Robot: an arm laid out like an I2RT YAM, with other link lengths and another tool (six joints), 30 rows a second.
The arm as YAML. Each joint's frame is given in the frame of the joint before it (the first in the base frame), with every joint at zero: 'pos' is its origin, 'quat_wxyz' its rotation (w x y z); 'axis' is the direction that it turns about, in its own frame. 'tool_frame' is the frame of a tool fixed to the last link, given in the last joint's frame.
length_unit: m
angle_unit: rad
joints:
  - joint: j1
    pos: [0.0, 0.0, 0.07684]
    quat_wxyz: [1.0, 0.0, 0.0, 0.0]
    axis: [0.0, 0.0, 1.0]
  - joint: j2
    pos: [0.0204, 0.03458, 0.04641]
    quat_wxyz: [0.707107, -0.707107, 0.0, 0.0]
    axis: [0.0, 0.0, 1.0]
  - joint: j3
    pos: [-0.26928, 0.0, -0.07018]
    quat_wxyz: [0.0, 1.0, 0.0, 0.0]
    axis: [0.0, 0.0, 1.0]
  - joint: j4
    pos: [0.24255, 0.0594, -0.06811]
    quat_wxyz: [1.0, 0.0, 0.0, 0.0]
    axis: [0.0, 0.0, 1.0]
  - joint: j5
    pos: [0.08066, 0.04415, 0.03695]
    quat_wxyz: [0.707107, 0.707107, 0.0, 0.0]
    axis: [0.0, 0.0, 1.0]
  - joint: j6
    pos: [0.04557, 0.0, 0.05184]
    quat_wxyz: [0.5, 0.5, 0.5, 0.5]
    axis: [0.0, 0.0, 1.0]
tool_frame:
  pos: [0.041, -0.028, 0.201]
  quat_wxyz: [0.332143, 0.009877, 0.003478, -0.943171]
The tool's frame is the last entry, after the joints.
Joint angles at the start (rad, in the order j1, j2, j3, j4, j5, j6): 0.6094 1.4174 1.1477 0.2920 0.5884 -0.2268
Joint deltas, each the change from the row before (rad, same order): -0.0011 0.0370 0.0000 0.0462 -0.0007 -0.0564; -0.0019 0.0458 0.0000 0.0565 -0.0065 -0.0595; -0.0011 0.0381 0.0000 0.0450 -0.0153 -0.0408; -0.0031 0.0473 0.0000 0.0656 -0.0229 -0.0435; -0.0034 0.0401 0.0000 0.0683 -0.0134 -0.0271; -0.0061 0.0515 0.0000 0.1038 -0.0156 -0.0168; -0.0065 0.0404 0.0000 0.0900 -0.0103 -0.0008; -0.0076 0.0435 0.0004 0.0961 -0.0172 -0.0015; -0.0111 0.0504 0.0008 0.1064 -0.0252 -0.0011; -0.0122 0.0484 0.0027 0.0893 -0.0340 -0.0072; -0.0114 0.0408 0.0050 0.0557 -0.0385 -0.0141; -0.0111 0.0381 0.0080 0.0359 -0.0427 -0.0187; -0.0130 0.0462 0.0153 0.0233 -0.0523 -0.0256; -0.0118 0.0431 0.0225 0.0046 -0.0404 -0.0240
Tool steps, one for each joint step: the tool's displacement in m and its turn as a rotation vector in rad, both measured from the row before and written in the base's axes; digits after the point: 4 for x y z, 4 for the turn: 0.0076 0.0069 -0.0036 -0.0511 -0.0087 -0.0017; 0.0092 0.0091 -0.0055 -0.0535 -0.0103 0.0028; 0.0075 0.0098 -0.0057 -0.0374 -0.0074 0.0126; 0.0088 0.0113 -0.0051 -0.0341 -0.0179 0.0176; 0.0064 0.0066 -0.0015 -0.0119 -0.0256 0.0081; 0.0068 0.0051 0.0016 0.0111 -0.0455 0.0076; 0.0042 0.0010 0.0029 0.0253 -0.0423 0.0035; 0.0036 0.0015 0.0029 0.0245 -0.0465 0.0089; 0.0037 0.0011 0.0019 0.0239 -0.0516 0.0129; 0.0037 0.0028 -0.0005 0.0071 -0.0434 0.0179; 0.0044 0.0053 -0.0040 -0.0144 -0.0256 0.0201; 0.0053 0.0074 -0.0063 -0.0278 -0.0155 0.0223; 0.0080 0.0105 -0.0109 -0.0439 -0.0074 0.0269; 0.0092 0.0087 -0.0119 -0.0423 0.0019 0.0178
